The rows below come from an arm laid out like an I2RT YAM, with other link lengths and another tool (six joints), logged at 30 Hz.
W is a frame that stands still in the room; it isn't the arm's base.
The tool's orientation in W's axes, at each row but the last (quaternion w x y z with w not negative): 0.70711, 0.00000, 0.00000, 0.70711; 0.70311, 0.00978, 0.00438, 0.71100; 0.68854, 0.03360, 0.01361, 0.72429; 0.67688, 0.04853, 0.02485, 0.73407; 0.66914, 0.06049, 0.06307, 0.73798; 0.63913, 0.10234, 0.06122, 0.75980; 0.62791, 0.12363, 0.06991, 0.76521; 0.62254, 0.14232, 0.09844, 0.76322; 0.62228, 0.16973, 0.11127, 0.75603; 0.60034, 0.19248, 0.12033, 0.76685
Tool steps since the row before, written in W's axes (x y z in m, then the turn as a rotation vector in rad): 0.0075, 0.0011, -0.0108, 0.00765, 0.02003, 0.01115; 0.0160, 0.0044, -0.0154, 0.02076, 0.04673, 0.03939; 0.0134, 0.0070, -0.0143, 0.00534, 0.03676, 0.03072; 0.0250, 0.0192, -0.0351, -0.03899, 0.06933, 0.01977; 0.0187, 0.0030, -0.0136, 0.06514, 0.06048, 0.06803; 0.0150, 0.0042, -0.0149, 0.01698, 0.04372, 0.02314; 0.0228, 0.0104, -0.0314, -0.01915, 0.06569, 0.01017; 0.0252, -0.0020, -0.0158, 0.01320, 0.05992, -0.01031; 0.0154, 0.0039, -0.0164, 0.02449, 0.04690, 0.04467; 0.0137, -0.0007, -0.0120, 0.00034, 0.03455, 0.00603
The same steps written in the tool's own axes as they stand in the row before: 0.0011, -0.0075, -0.0108, 0.02003, -0.00765, 0.01115; 0.0041, -0.0164, -0.0151, 0.04680, -0.02049, 0.03945; 0.0059, -0.0147, -0.0135, 0.03735, -0.00519, 0.03002; 0.0158, -0.0300, -0.0328, 0.07289, 0.03496, 0.01354; 0.0011, -0.0210, -0.0101, 0.05419, -0.05784, 0.07904; 0.0005, -0.0185, -0.0111, 0.04205, -0.01877, 0.02480; 0.0029, -0.0318, -0.0243, 0.06876, 0.00749, 0.00128; -0.0081, -0.0280, -0.0062, 0.05521, -0.02786, -0.00682; -0.0007, -0.0209, -0.0091, 0.04707, -0.01458, 0.04865; -0.0053, -0.0168, -0.0047, 0.03425, -0.00644, 0.00395
